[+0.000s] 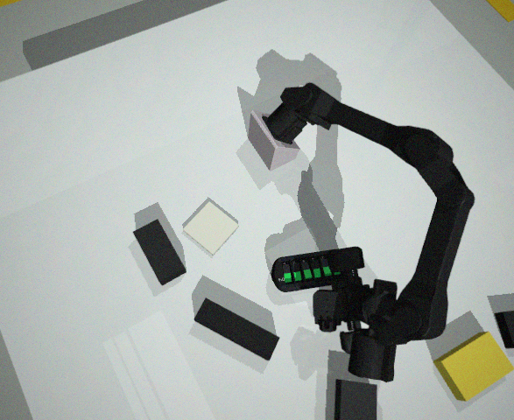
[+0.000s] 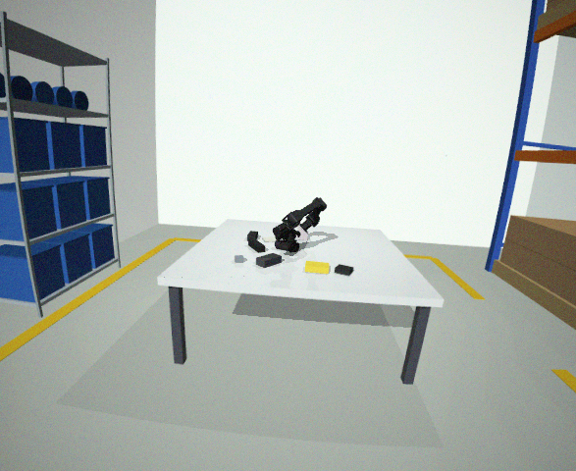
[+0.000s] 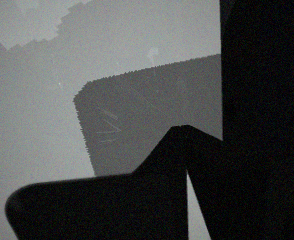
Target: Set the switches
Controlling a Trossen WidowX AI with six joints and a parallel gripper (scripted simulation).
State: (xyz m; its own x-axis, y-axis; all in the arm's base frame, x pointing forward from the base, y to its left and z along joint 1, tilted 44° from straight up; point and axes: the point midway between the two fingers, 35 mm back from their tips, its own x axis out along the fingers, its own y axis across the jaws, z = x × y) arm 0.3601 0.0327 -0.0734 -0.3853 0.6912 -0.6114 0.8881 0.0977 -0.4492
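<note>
The long dark block lies 220 mm to the right of my gripper tip, 20 mm behind it and 10 mm above it. Round my gripper tip: yellow block 230 mm ahead, 170 mm to the left, 10 mm above; cream tile 230 mm behind, 180 mm to the right.
</note>
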